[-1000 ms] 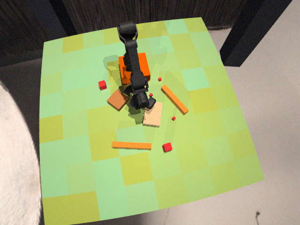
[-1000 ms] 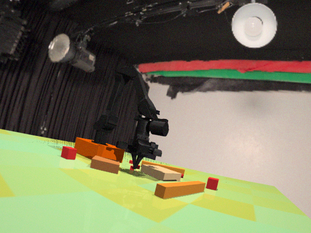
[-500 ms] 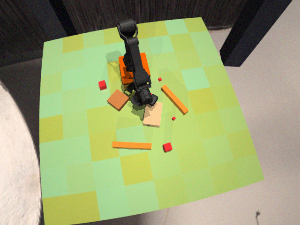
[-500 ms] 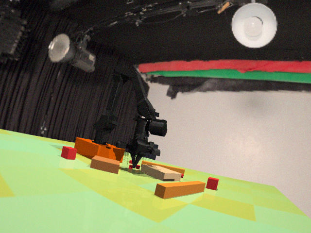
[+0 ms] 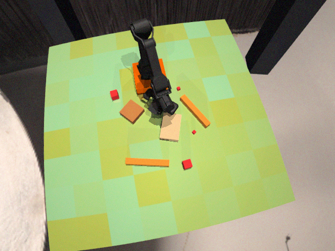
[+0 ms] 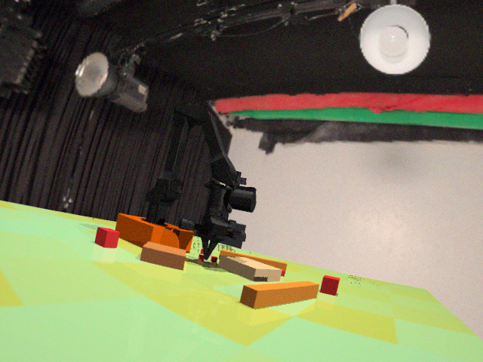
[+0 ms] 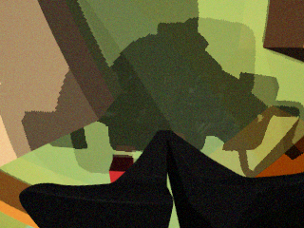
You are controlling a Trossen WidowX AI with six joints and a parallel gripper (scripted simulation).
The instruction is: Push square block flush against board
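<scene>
The pale flat board is 11 cm ahead of my gripper tip, 5 cm to the left of it and 1 cm above it. Round my gripper tip: brown square block: 16 cm to the right, 3 cm ahead, 1 cm above.
</scene>
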